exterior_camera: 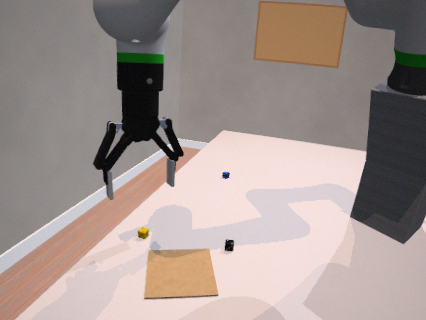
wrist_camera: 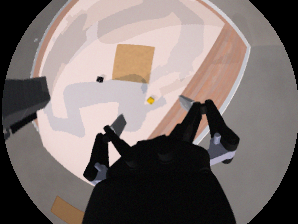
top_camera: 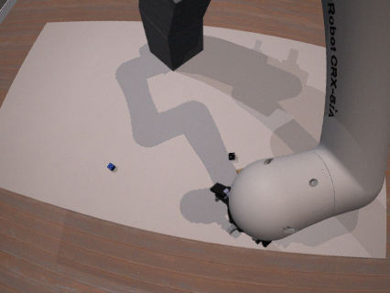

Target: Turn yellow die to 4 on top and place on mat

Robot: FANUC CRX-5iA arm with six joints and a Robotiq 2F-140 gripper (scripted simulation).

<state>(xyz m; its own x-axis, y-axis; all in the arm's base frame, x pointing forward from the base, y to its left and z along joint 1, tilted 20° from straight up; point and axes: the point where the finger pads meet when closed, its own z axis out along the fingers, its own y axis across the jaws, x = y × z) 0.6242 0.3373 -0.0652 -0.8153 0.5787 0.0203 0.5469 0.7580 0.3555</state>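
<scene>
Now: hand 130 mm above the yellow die. Round my hand: black die (210 mm behind, 130 mm below, 50 mm to the right); then blue die (440 mm to the right, 130 mm below, 70 mm behind); then brown mat (140 mm behind, 130 mm below, 70 mm to the left).
</scene>
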